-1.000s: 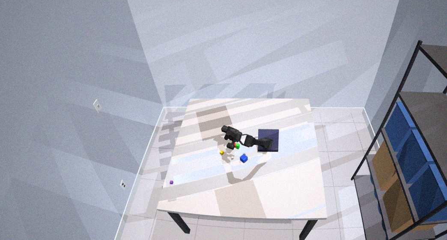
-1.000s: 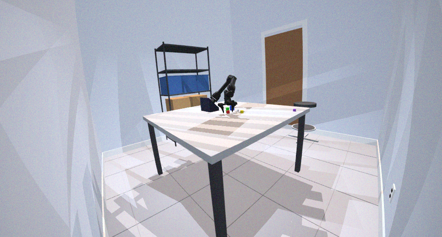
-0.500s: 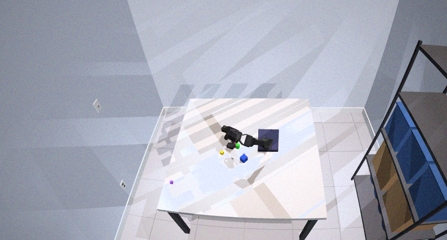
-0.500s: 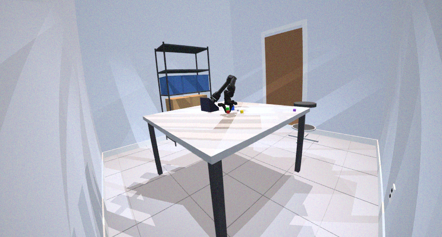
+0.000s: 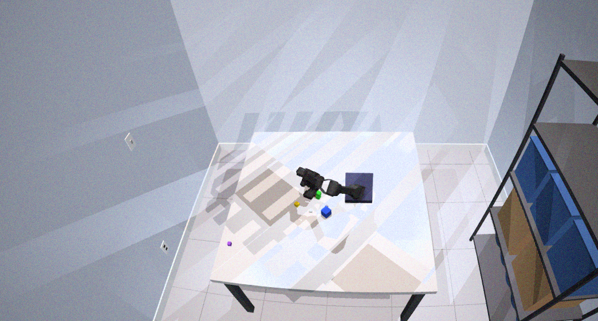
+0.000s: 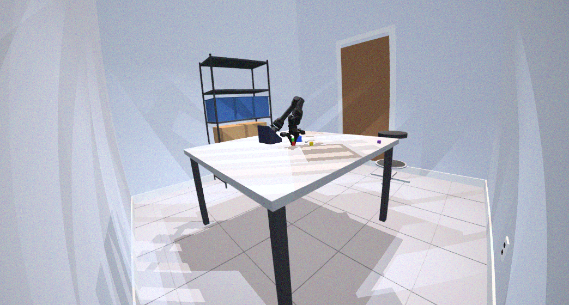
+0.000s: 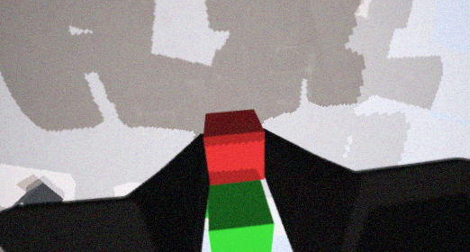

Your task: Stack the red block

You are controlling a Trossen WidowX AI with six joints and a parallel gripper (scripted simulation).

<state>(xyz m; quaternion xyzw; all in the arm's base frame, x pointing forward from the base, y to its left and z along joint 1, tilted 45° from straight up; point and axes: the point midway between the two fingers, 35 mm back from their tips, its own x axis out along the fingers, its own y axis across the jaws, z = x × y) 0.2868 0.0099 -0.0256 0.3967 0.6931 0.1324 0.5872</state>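
My gripper tip is 2 cm short of the small white piece and 13 cm to the right of it. Round my gripper tip: blue block: 8 cm behind, 15 cm to the left, 1 cm above; yellow block: 11 cm ahead, 8 cm to the left; red block: 1 cm above.
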